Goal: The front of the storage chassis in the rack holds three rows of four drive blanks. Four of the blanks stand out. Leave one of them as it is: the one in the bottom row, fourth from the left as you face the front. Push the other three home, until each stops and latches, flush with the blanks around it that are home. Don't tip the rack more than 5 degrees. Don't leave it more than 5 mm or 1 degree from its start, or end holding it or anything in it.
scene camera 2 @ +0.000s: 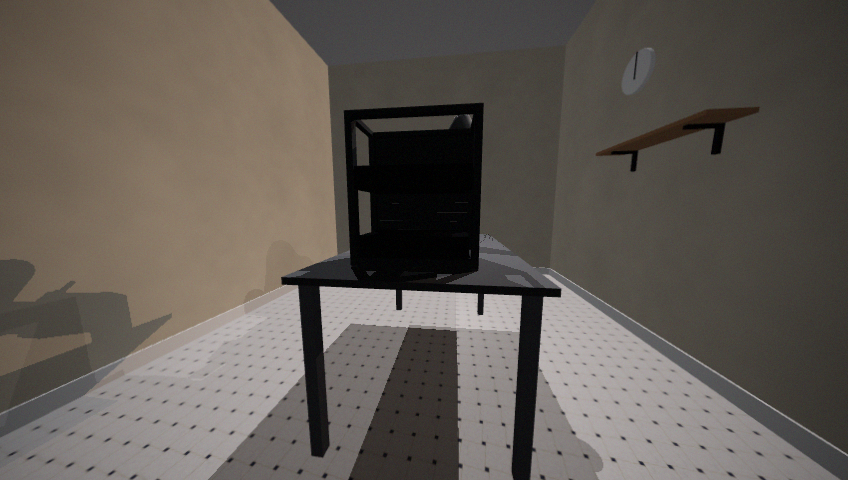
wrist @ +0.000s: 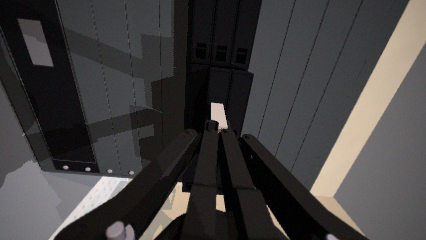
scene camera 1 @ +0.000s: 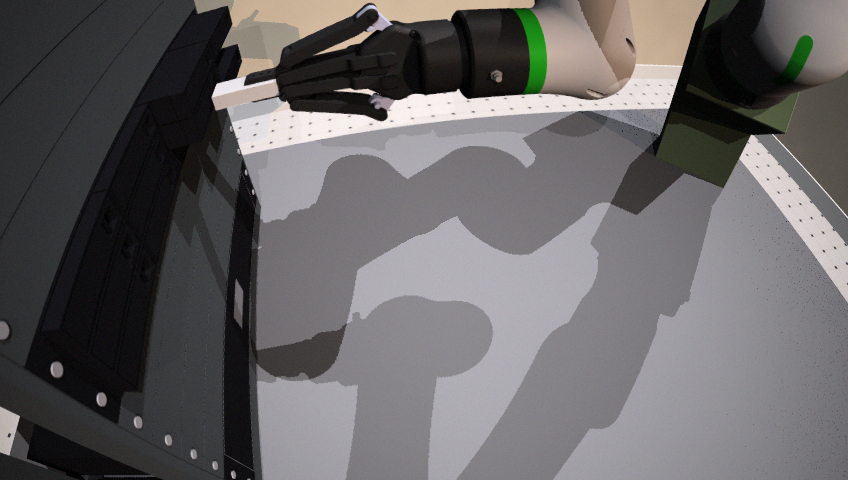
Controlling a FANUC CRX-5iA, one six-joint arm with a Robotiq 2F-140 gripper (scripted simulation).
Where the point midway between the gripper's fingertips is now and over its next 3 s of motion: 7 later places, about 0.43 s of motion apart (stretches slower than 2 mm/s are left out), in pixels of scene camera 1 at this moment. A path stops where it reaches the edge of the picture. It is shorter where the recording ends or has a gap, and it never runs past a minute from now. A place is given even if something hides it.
My gripper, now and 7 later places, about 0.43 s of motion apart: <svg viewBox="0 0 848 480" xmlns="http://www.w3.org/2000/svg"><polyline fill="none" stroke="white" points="216,96 210,99 199,101 195,102 189,104 187,104 183,106 179,106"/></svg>
